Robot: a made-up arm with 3 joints.
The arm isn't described. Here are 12 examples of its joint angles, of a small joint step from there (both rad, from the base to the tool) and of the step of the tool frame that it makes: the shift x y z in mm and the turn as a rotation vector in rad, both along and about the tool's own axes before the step.
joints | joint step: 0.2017 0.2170 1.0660 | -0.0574 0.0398 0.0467
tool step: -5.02 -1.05 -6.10 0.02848 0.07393 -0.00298
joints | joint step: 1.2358 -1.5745 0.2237 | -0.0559 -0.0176 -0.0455
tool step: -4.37 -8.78 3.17 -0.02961 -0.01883 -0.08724
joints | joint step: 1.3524 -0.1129 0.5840 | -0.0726 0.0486 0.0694
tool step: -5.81 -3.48 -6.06 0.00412 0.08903 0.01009
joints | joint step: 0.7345 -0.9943 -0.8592 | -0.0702 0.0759 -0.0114
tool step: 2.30 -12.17 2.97 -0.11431 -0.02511 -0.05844
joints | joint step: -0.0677 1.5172 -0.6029 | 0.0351 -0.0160 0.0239
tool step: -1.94 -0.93 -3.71 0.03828 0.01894 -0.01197
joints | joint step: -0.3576 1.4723 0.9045 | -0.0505 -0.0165 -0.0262
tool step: 3.67 1.39 -2.53 -0.00326 0.02800 0.01232
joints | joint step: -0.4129 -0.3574 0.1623 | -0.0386 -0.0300 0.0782
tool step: 0.21 3.32 -7.70 0.06444 0.03258 0.04302
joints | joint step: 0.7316 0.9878 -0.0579 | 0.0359 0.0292 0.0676
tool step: 1.57 -1.14 1.46 0.02227 -0.01626 0.03084
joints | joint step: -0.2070 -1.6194 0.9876 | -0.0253 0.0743 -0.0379
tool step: -8.61 -7.43 7.84 -0.08579 0.03761 -0.07234
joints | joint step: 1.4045 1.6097 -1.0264 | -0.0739 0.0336 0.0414
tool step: 6.85 7.16 6.53 -0.00386 -0.06554 0.08789
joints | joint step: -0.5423 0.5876 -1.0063 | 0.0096 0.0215 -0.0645
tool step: -1.61 -4.91 3.50 -0.04348 -0.02167 -0.06311
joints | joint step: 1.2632 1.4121 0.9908 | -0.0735 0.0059 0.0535
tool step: 6.27 4.87 -6.01 0.03260 0.07208 0.07934
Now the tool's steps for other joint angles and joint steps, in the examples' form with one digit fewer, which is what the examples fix.
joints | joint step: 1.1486 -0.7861 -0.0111 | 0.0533 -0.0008 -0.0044
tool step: 3.4 6.1 2.7 0.0184 -0.0289 0.0367
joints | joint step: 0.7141 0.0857 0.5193 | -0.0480 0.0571 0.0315
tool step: -4.2 -3.8 -2.1 -0.0311 0.0714 0.0029
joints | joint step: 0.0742 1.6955 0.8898 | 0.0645 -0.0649 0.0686
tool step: 0.9 4.4 -3.8 0.0930 -0.0816 0.0291
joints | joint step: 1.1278 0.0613 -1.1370 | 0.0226 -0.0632 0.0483
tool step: -1.6 6.4 -4.3 0.0869 0.0488 0.0434
